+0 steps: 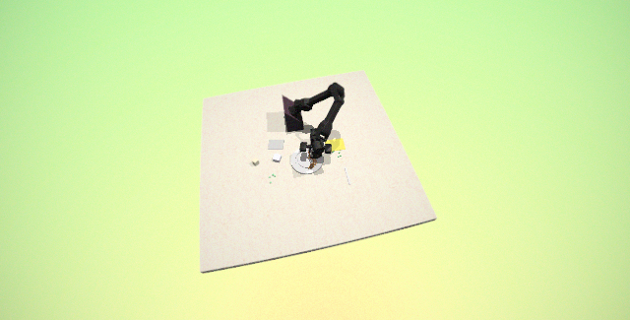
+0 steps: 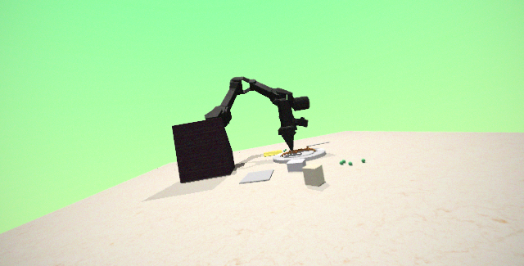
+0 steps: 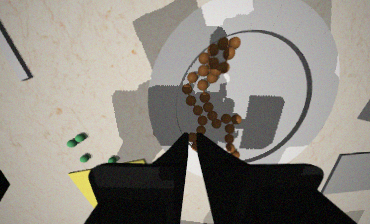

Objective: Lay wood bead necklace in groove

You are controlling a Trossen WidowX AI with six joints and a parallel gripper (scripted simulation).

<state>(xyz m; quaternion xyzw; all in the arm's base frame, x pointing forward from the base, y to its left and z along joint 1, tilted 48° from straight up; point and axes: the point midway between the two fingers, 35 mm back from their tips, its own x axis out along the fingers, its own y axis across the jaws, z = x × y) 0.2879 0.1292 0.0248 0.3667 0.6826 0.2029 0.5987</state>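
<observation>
My gripper tip is now 1 cm short of the round white bead board, 6 cm to the left of it and 1 cm above it. Round my gripper tip: thin white strip 16 cm ahead, 16 cm to the left, 2 cm below; then yellow card 7 cm behind, 13 cm to the left, 2 cm below; then grey flat plate 15 cm behind, 24 cm to the right, 2 cm below.
</observation>
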